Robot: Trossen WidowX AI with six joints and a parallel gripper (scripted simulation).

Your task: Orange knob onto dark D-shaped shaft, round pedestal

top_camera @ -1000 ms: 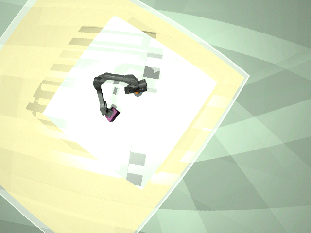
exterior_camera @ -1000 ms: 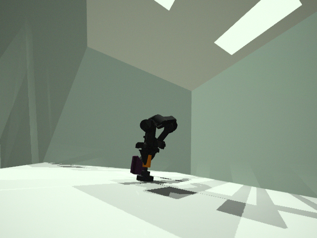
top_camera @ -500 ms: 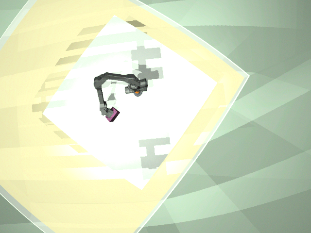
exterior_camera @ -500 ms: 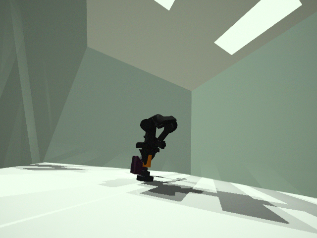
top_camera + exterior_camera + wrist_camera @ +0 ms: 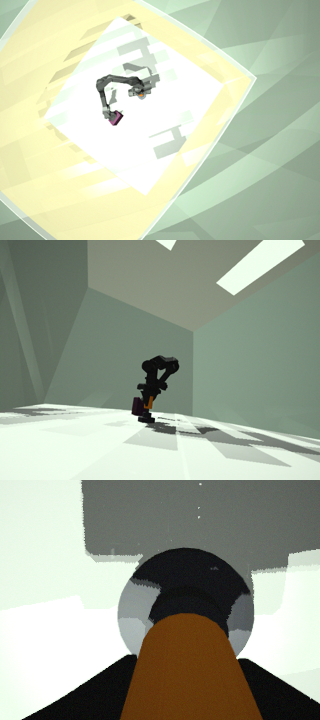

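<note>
Now: the orange knob 20 mm above my gripper tip. Also, from my gripper tip: round pedestal (40 mm below).
</note>
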